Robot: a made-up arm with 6 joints. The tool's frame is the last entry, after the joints. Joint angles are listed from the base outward. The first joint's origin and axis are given. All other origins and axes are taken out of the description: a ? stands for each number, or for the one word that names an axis. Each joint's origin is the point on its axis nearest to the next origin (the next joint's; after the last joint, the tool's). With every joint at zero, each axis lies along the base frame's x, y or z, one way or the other. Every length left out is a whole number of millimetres.
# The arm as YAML. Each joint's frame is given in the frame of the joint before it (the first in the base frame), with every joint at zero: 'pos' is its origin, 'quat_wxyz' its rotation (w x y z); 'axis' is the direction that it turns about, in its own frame. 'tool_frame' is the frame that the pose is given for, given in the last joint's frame.
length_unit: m
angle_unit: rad
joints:
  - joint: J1
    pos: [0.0, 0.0, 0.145]
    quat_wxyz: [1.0, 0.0, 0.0, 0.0]
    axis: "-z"
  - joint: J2
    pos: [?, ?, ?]
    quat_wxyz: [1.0, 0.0, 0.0, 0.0]
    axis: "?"
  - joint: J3
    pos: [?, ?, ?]
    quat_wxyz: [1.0, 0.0, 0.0, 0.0]
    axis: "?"
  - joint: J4
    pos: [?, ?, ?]
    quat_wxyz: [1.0, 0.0, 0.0, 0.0]
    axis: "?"
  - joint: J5
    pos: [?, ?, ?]
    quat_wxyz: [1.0, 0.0, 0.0, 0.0]
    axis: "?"
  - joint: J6
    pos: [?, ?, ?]
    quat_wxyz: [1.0, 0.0, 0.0, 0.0]
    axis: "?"
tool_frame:
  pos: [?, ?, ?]
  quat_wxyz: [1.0, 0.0, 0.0, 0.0]
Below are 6 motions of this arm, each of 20 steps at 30 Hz.
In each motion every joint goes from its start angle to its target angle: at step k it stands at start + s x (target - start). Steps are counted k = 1, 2, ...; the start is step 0. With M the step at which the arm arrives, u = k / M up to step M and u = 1 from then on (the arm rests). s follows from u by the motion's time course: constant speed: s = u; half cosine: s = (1 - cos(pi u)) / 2; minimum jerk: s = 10 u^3 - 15 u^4 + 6 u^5.
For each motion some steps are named. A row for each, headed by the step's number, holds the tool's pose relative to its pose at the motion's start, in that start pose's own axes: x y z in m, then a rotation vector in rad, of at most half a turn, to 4 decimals.
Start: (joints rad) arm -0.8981 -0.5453 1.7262 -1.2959 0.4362 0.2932
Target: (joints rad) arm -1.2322 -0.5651 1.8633 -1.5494 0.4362 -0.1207
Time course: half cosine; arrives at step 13
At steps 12, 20:
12: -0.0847 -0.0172 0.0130 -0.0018 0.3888 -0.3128
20: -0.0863 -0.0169 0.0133 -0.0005 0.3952 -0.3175

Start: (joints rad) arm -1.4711 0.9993 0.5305 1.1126 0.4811 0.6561
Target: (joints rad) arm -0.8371 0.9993 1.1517 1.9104 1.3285 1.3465
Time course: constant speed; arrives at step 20
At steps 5, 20:
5: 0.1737 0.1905 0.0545 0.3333 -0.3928 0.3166
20: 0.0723 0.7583 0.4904 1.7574 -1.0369 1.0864

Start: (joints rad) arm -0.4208 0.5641 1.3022 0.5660 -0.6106 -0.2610
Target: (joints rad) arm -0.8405 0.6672 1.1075 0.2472 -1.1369 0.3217
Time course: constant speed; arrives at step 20
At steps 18, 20:
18: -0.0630 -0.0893 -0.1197 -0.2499 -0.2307 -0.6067
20: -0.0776 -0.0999 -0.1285 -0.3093 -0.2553 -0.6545

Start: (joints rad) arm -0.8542 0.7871 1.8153 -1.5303 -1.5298 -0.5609
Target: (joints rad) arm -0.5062 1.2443 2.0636 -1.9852 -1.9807 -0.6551
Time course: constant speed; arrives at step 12
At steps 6, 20:
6: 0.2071 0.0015 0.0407 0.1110 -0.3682 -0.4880
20: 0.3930 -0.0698 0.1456 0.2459 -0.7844 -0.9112

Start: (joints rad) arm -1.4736 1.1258 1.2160 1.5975 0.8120 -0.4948
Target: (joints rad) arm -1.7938 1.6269 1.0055 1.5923 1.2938 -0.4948
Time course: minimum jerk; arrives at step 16
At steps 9, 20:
9: -0.0067 -0.1616 0.0843 -0.0954 -0.2945 -0.0713
20: -0.0601 -0.2638 0.1279 -0.1896 -0.4470 -0.1498

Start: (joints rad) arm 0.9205 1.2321 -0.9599 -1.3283 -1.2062 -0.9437
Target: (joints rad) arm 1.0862 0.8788 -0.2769 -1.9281 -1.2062 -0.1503
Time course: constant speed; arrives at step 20
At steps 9, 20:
9: 0.2085 -0.0817 0.1362 0.1154 -0.6484 -0.4367
20: 0.2511 -0.3473 0.3097 -0.0895 -1.3524 -1.0885

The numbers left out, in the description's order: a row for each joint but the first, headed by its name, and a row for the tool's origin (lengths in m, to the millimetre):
J2: xyz 0.077 -0.278 0.0, axis +x
J3: xyz 0.0 0.115 -0.095, axis -y
J4: xyz 0.323 0.0 -0.004, axis +x
J5: xyz 0.0 0.113 -0.203, axis +z
J6: xyz -0.028 -0.123 0.0, axis -y
tool: xyz 0.039 0.0 -0.172

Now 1 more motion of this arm.
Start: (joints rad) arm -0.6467 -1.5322 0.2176 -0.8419 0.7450 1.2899
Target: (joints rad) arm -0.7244 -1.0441 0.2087 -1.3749 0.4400 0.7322
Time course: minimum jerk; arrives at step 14
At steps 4, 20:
4: -0.0096 -0.0198 0.0079 -0.0587 0.0895 -0.0166
20: -0.0746 -0.1122 0.0976 -0.3544 0.6148 -0.2000

